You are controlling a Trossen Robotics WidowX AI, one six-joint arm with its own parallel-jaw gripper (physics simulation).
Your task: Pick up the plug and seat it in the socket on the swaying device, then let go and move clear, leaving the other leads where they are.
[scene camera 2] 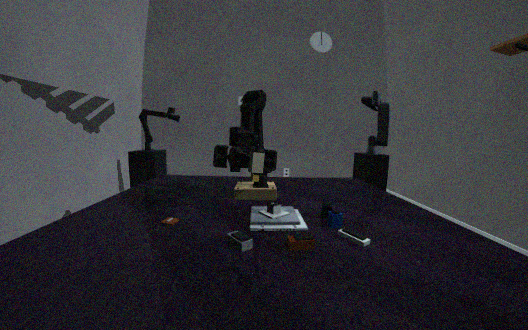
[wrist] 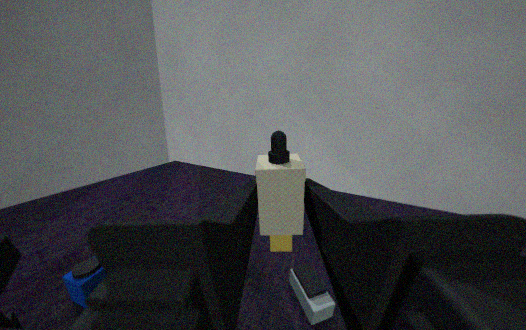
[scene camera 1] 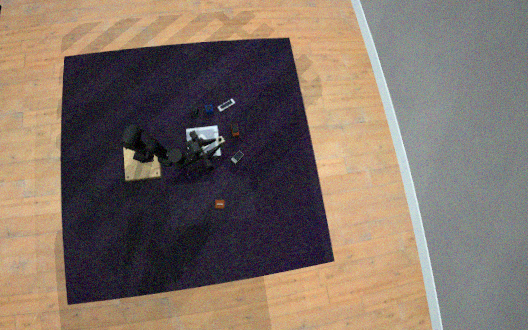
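My gripper (scene camera 1: 218, 142) (scene camera 2: 258, 161) (wrist: 279, 185) is shut on the cream plug (scene camera 1: 220, 139) (scene camera 2: 258, 164) (wrist: 281, 192). The plug is upright, with a black stub on top and a yellow tip (scene camera 2: 256, 177) (wrist: 281, 243) pointing down. It is held well above the device, apart from it. The swaying device (scene camera 1: 213, 131) (scene camera 2: 259, 219) is a grey platform over a white base. In scene camera 2 the small grey socket block (scene camera 2: 274, 208) stands on a white diamond plate on it. The arm hides the socket in scene camera 1, and the socket does not show in the wrist view.
Around the device lie a grey-white block (scene camera 1: 237, 157) (scene camera 2: 241, 240) (wrist: 320, 309), an orange block (scene camera 1: 235, 131) (scene camera 2: 301, 243), a white strip (scene camera 1: 226, 105) (scene camera 2: 354, 236), a blue block (scene camera 1: 209, 108) (scene camera 2: 335, 219) (wrist: 82, 287) and a dark block. A flat orange piece (scene camera 1: 219, 204) (scene camera 2: 170, 220) lies farther off.
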